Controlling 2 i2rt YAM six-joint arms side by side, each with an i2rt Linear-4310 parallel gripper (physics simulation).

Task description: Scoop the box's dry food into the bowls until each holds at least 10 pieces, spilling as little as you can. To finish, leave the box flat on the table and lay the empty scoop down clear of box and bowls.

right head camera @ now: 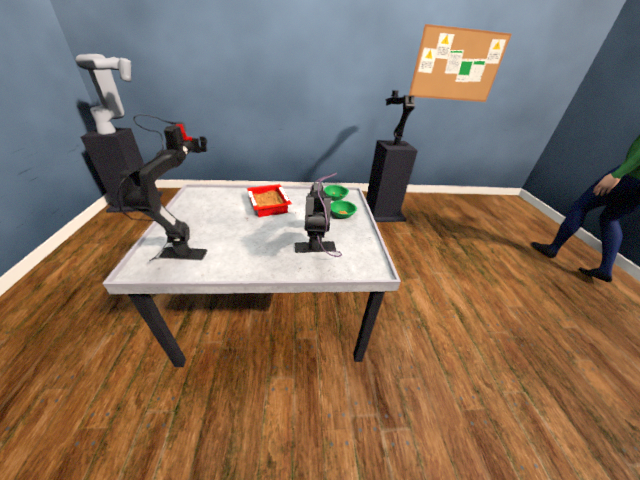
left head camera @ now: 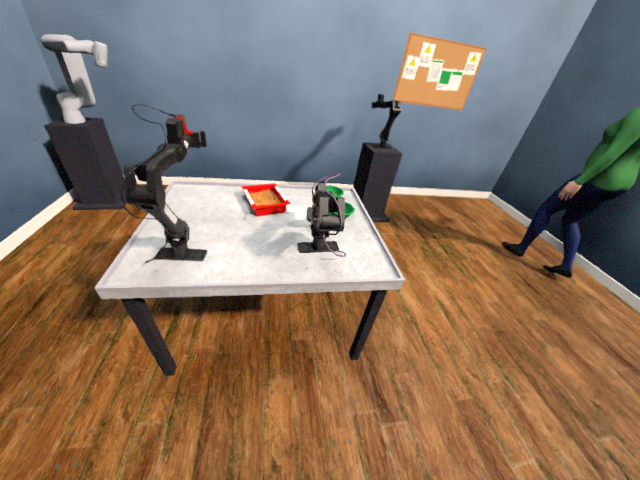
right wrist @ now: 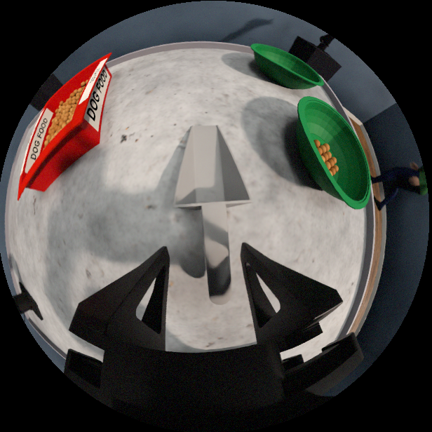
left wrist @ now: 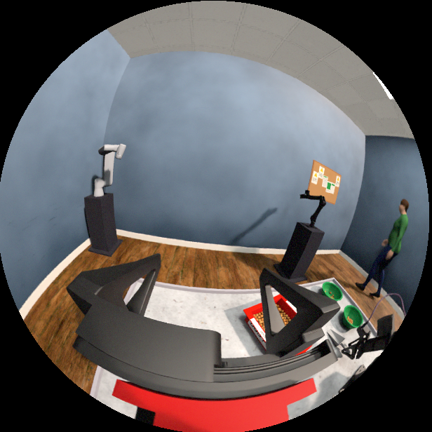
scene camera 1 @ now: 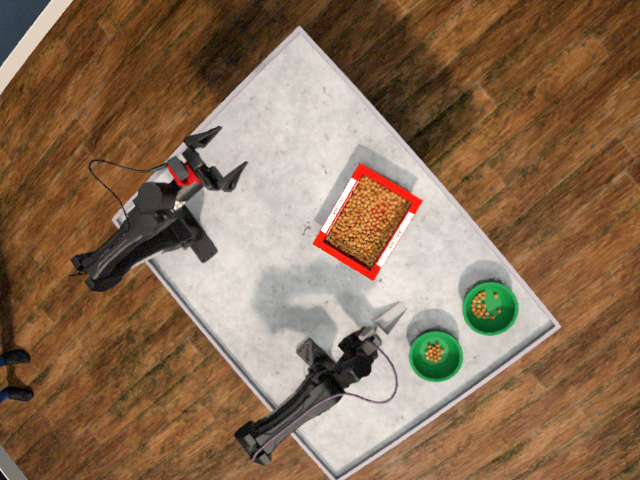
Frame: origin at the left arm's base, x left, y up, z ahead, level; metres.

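Seen in the pictures: left gripper, fingertip midpoint: (right head camera: 196,139) (left head camera: 194,133) (scene camera 1: 234,143); right gripper, fingertip midpoint: (scene camera 1: 370,334); left arm's base, link origin: (right head camera: 184,254) (left head camera: 182,255) (scene camera 1: 194,233); right arm's base, link origin: (right head camera: 315,247) (left head camera: 318,247) (scene camera 1: 324,365).
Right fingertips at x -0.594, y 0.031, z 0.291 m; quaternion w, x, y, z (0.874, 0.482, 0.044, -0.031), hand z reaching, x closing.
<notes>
Pixels of each thing's top centre, then the offset from my right fingertips to it. Level surfaces: height alone.
- empty grey scoop, top centre: (scene camera 1: 382,327) dx -0.003, dy +0.001, dz +0.043 m
- red dog food box, top centre: (scene camera 1: 366,222) (left head camera: 265,194) (right head camera: 268,195) dx +0.285, dy +0.033, dz +0.197 m
- far green bowl, top centre: (scene camera 1: 490,309) (right head camera: 336,190) (left head camera: 332,190) dx -0.132, dy +0.022, dz +0.338 m
- table, surface height: dy -0.031 m
The empty grey scoop (scene camera 1: 391,317) (right wrist: 212,165) is upright, its handle between the parted fingers of my right gripper (right wrist: 204,250) and touching neither; the gripper is open and low over the table. The red dog food box (left head camera: 270,209) (right head camera: 272,209) (scene camera 1: 345,262) (right wrist: 85,138) stands flat, full of brown pieces. The near green bowl (right head camera: 343,209) (scene camera 1: 435,370) (left wrist: 352,317) (right wrist: 345,145) holds a small cluster of pieces. The far green bowl (right head camera: 336,192) (scene camera 1: 509,308) (left wrist: 331,291) (right wrist: 285,67) holds many pieces. My left gripper (scene camera 1: 234,144) (left wrist: 211,268) is open and empty, raised at the table's left side.
The table (left head camera: 222,268) (right head camera: 222,268) (scene camera 1: 289,103) has a raised rim. The box stands left of the bowls in the head views. The right arm's cable (scene camera 1: 397,379) loops beside the near bowl. Two pedestals with other arms and a person stand beyond the table.
</notes>
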